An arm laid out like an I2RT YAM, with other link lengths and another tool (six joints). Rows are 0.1 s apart.
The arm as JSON. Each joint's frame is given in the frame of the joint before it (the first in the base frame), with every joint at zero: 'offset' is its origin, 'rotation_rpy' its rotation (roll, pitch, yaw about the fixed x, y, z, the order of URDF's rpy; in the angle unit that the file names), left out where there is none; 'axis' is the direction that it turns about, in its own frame. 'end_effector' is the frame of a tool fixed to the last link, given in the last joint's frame.
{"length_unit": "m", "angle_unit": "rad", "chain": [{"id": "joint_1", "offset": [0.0, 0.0, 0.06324], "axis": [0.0, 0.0, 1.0]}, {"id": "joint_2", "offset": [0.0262, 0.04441, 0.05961], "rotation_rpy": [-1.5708, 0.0, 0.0], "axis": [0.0, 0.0, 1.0]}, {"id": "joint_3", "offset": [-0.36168, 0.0, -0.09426], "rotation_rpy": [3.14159, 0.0, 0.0], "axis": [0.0, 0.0, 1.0]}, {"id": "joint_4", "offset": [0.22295, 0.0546, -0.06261], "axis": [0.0, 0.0, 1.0]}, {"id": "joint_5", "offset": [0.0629, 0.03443, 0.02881], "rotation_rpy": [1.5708, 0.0, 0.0], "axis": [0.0, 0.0, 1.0]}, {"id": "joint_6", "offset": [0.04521, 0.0, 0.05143], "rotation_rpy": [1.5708, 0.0, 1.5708], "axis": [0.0, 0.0, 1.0]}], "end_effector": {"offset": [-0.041, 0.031, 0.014], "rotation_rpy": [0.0, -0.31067, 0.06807]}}
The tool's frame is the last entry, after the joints.
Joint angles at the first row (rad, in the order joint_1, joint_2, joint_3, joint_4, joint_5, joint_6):
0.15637 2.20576 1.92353 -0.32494 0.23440 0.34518
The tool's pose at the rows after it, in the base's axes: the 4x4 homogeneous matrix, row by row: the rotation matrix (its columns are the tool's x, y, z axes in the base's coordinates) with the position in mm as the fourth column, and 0 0 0 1 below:
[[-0.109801, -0.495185, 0.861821, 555.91], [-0.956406, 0.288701, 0.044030, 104.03], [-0.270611, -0.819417, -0.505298, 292.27], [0, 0, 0, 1]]
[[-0.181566, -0.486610, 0.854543, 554.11], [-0.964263, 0.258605, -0.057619, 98.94], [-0.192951, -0.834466, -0.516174, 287.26], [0, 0, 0, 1]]
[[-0.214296, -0.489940, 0.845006, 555.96], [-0.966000, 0.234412, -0.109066, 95.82], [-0.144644, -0.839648, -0.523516, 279.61], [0, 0, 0, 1]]
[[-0.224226, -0.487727, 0.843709, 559.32], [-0.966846, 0.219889, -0.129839, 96.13], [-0.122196, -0.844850, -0.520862, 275.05], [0, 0, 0, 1]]
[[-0.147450, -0.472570, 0.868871, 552.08], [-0.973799, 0.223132, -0.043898, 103.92], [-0.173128, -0.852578, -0.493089, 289.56], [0, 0, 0, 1]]
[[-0.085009, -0.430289, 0.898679, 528.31], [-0.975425, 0.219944, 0.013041, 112.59], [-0.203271, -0.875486, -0.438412, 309.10], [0, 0, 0, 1]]
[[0.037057, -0.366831, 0.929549, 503.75], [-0.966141, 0.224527, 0.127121, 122.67], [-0.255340, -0.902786, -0.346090, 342.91], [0, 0, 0, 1]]
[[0.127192, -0.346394, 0.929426, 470.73], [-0.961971, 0.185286, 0.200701, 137.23], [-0.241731, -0.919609, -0.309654, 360.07], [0, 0, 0, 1]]
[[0.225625, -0.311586, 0.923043, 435.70], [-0.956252, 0.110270, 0.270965, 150.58], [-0.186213, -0.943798, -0.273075, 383.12], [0, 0, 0, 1]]
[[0.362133, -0.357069, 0.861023, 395.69], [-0.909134, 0.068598, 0.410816, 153.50], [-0.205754, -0.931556, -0.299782, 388.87], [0, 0, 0, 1]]
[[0.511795, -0.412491, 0.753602, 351.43], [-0.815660, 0.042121, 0.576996, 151.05], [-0.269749, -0.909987, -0.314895, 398.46], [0, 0, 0, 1]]
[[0.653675, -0.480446, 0.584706, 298.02], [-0.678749, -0.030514, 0.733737, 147.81], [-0.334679, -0.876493, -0.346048, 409.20], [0, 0, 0, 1]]
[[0.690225, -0.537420, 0.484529, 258.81], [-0.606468, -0.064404, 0.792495, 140.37], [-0.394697, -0.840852, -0.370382, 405.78], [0, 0, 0, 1]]
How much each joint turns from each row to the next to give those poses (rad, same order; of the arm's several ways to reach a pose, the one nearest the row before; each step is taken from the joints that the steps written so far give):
0.01690 0.02460 0.03380 -0.05836 0.15797 -0.00156
0.00618 -0.00453 -0.01524 -0.01091 0.10753 -0.01225
0.00155 0.01065 -0.00320 0.00001 0.05359 -0.01533
0.00306 0.01235 0.00616 0.00759 0.02479 -0.01075
0.00610 -0.03667 -0.02899 0.04426 -0.07624 -0.01381
0.01990 -0.09346 -0.11920 0.09640 -0.03249 -0.01069
0.01688 -0.09820 -0.07550 0.09060 -0.08890 -0.01834
0.04127 -0.09355 -0.09493 0.05229 -0.02936 -0.03833
0.04910 -0.09515 -0.05700 0.02325 -0.01674 -0.07668
0.01555 -0.08745 -0.08268 -0.02583 -0.13623 -0.02930
0.00003 -0.09204 -0.06602 -0.05505 -0.19629 -0.01071
0.01220 -0.09642 -0.04144 -0.11974 -0.20977 -0.03832
0.00617 -0.07841 -0.07655 -0.06459 -0.10018 -0.00622

